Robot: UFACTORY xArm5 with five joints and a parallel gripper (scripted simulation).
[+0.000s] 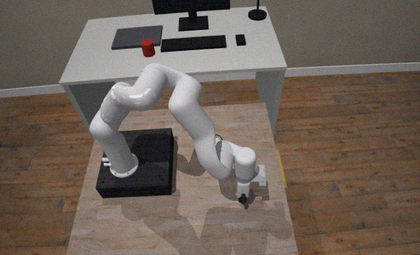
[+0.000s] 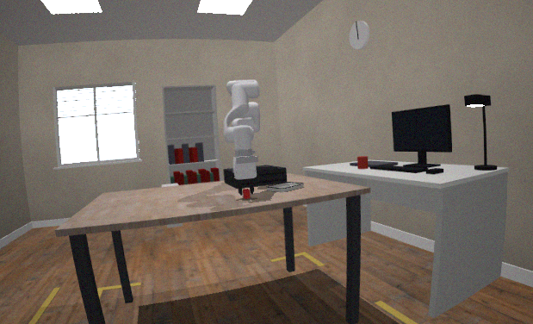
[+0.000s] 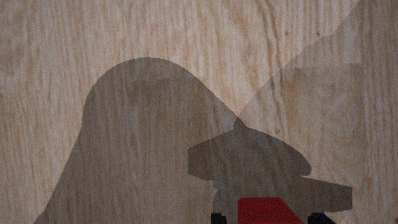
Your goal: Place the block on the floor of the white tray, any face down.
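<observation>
Now: hand 20 mm above the red block. Round my hand: white tray (230 mm to the left, 120 mm behind, 20 mm below).
</observation>
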